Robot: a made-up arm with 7 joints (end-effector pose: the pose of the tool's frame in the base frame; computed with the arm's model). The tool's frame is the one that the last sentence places. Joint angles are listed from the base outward.
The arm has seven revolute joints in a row. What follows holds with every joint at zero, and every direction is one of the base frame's. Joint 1 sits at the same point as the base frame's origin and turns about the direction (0.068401, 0.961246, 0.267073). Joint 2 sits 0.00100 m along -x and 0.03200 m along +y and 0.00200 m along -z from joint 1 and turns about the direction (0.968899, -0.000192, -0.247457). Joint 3 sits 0.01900 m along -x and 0.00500 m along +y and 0.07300 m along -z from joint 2 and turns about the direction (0.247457, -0.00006, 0.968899). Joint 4 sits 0.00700 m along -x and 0.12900 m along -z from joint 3 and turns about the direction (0.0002, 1, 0.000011). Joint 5 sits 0.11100 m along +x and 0.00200 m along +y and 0.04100 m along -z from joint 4 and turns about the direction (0.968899, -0.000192, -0.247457). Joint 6 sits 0.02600 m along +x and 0.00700 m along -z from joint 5 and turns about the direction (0.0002, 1, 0.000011). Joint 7 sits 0.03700 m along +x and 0.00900 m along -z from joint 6 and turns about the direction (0.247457, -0.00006, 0.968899). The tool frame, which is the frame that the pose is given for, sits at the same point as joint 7; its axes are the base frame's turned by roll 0.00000, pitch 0.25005 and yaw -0.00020 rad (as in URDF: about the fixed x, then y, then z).
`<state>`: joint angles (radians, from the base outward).
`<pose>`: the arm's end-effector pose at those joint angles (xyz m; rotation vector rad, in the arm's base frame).
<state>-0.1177 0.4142 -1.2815 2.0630 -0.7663 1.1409 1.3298</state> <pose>-0.0746 0.2365 -0.2618 -2.2286 -1.3583 -0.6237</pose>
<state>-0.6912 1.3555 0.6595 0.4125 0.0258 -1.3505 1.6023</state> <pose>0.1541 0.2656 0.1114 -0.1873 -2.3847 0.9354</pose>
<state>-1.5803 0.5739 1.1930 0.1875 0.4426 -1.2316 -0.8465</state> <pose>0.1948 0.2224 0.1026 1.3295 -1.5332 0.6732</pose>
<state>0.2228 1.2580 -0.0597 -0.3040 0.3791 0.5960 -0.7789</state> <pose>0.1444 0.2157 -0.1352 1.3321 1.1941 -0.6167</pose>
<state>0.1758 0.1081 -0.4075 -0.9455 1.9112 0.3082 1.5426</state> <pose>0.0924 0.0069 -0.1137 1.0064 -1.6527 1.5869</pose>
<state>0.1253 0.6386 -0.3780 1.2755 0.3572 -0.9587 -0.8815</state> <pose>-0.0454 0.2172 -0.3152 0.3038 1.1699 -1.4922</pose>
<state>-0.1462 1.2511 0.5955 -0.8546 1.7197 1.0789 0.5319</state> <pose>0.1069 0.1431 0.0655 -1.5506 1.3896 -2.2564</pose>
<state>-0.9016 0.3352 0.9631 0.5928 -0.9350 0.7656 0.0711</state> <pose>0.2911 0.1942 -0.1476 -1.2752 0.1981 0.1845</pose>
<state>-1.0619 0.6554 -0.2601 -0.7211 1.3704 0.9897 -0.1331</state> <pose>0.1977 0.0380 0.0564 1.0796 -0.8253 1.0409</pose>
